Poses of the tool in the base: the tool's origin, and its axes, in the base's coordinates. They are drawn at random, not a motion.
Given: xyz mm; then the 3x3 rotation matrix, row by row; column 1 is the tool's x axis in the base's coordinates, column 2 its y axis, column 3 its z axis. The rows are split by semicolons.
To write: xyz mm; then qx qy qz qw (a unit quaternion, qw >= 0). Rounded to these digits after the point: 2 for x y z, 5 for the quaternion.
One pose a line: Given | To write
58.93, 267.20, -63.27; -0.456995, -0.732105, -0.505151; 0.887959, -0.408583, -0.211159; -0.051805, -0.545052, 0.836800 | 58.93, 267.20, -63.27, -0.16940, -0.23001, 0.82195, 0.49275
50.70, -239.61, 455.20; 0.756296, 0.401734, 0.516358; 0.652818, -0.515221, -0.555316; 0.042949, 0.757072, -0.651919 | 50.70, -239.61, 455.20, 0.85490, 0.30838, 0.16356, 0.38378
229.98, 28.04, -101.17; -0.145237, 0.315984, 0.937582; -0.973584, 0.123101, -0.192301; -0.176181, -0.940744, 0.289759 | 229.98, 28.04, -101.17, -0.33238, 0.49462, -0.57269, 0.56294
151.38, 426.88, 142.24; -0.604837, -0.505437, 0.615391; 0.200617, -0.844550, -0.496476; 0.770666, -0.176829, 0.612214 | 151.38, 426.88, 142.24, 0.39607, -0.19240, 0.87487, 0.20176
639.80, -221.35, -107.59; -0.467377, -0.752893, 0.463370; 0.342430, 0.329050, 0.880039; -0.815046, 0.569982, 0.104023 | 639.80, -221.35, -107.59, -0.15776, 0.65046, 0.55730, 0.49135
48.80, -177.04, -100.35; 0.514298, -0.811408, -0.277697; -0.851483, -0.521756, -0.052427; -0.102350, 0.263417, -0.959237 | 48.80, -177.04, -100.35, 0.86535, -0.48041, -0.10980, 0.09125
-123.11, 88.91, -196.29; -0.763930, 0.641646, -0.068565; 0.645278, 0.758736, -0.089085; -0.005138, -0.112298, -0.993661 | -123.11, 88.91, -196.29, -0.34315, -0.93759, 0.05370, 0.01691
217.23, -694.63, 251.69; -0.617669, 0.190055, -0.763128; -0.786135, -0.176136, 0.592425; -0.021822, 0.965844, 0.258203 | 217.23, -694.63, 251.69, 0.27398, -0.54390, -0.71624, 0.34073
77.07, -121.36, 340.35; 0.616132, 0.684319, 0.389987; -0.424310, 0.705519, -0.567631; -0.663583, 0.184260, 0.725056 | 77.07, -121.36, 340.35, 0.21538, 0.30180, -0.31757, 0.87274
